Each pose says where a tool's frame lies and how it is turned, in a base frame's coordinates. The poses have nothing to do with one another.
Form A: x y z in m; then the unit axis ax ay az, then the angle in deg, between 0 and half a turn.
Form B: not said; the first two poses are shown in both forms.
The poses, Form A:
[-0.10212, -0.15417, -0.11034, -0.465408, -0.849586, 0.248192, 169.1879]
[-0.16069, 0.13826, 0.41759, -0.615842, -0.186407, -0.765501, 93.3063]
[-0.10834, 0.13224, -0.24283, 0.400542, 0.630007, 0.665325, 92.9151]
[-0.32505, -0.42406, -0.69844, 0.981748, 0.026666, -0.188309, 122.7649]
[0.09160, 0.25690, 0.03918, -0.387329, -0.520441, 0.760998, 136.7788]
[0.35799, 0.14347, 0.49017, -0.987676, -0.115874, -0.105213, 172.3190]
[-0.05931, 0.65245, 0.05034, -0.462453, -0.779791, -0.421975, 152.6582]
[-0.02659, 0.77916, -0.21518, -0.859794, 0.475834, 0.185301, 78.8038]
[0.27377, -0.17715, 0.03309, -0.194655, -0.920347, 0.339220, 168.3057]
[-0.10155, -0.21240, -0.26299, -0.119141, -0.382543, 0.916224, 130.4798]
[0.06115, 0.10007, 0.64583, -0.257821, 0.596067, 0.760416, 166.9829]
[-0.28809, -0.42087, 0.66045, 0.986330, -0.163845, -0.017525, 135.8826]
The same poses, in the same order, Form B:
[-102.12, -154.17, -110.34, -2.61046, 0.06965, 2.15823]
[-160.69, 138.26, 417.59, -0.68996, -0.75421, -1.08008]
[-108.34, 132.24, -242.83, 1.11282, 0.35666, 1.44482]
[-325.05, -424.06, -698.44, 2.10748, 0.31240, -0.12432]
[91.60, 256.90, 39.18, -1.29151, 0.15375, 2.06573]
[357.99, 143.47, 490.17, -3.03086, -0.22426, 0.22109]
[-59.31, 652.45, 50.34, 2.50403, -0.81342, 2.35343]
[-26.59, 779.16, -215.18, -1.29111, 0.63747, -0.18511]
[273.77, -177.15, 33.09, -2.42290, -0.05588, 2.70373]
[-101.55, -212.40, -262.99, -0.73800, -0.11118, 2.25191]
[61.15, 100.07, 645.83, 1.37347, 0.54840, -2.98613]
[-288.09, -420.87, 660.45, 2.37453, -0.08446, -0.29513]

